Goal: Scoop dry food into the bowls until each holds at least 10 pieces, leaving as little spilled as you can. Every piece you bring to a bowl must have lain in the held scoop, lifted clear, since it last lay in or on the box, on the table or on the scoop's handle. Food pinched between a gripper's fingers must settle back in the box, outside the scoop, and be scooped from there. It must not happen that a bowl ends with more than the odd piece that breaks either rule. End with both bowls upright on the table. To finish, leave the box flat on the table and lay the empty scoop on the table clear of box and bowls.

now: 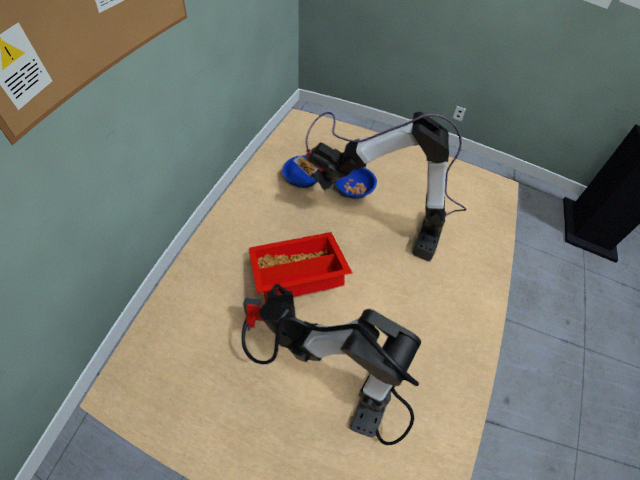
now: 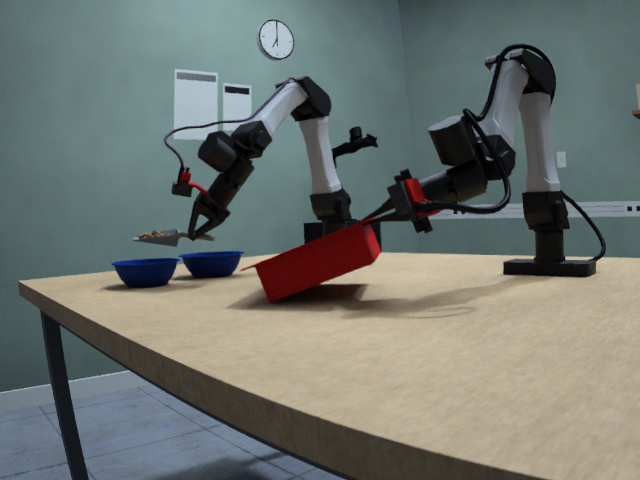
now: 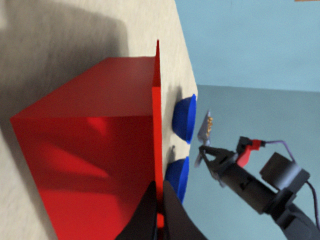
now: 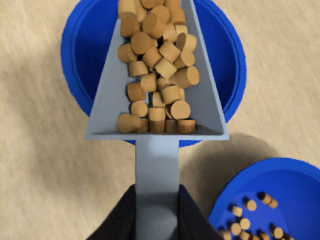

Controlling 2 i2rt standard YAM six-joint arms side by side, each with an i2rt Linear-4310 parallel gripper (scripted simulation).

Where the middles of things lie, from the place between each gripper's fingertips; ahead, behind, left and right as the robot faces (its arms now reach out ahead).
My left gripper is now 10 mm past the red box [image 2: 354, 247], 120 mm to the left of it and 50 mm above it. Also, from my left hand: grey scoop [image 4: 156, 154] 100 mm ahead, 470 mm to the right, 20 mm below.
Now: the grey scoop 40 mm ahead of my right hand [image 2: 189, 238] and 20 mm to the right of it. Round my right hand: red box 340 mm to the left, 60 mm behind, 30 mm below.
